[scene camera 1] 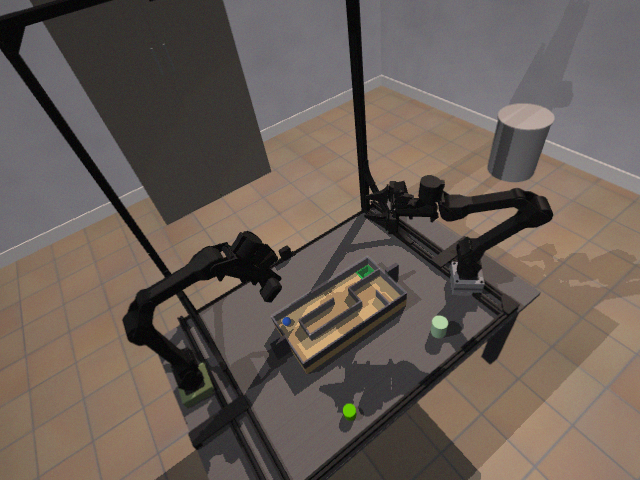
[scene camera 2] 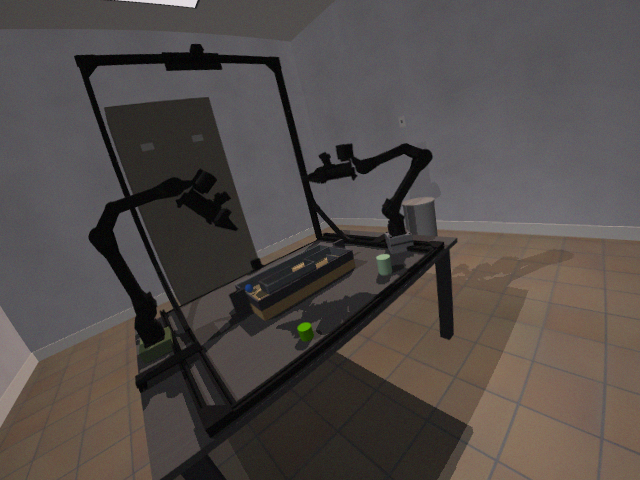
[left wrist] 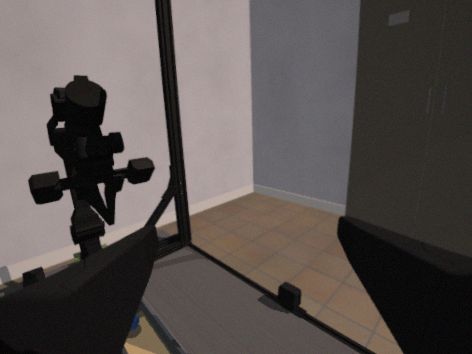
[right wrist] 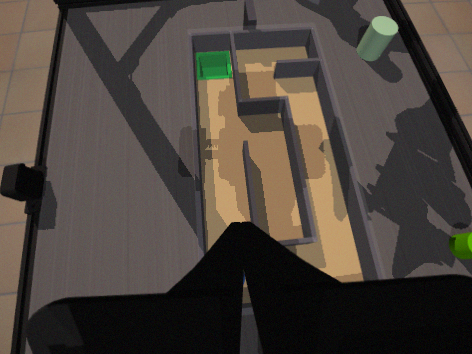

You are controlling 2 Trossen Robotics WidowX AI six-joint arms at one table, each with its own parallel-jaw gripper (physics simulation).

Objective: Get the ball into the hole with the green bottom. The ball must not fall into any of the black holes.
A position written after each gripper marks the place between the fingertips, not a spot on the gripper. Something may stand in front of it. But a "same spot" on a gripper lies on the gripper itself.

right gripper: scene camera 1 280,279; scene camera 2; left wrist; right wrist 240,231
same spot on right gripper: (left wrist: 86,189) = (scene camera 2: 228,217)
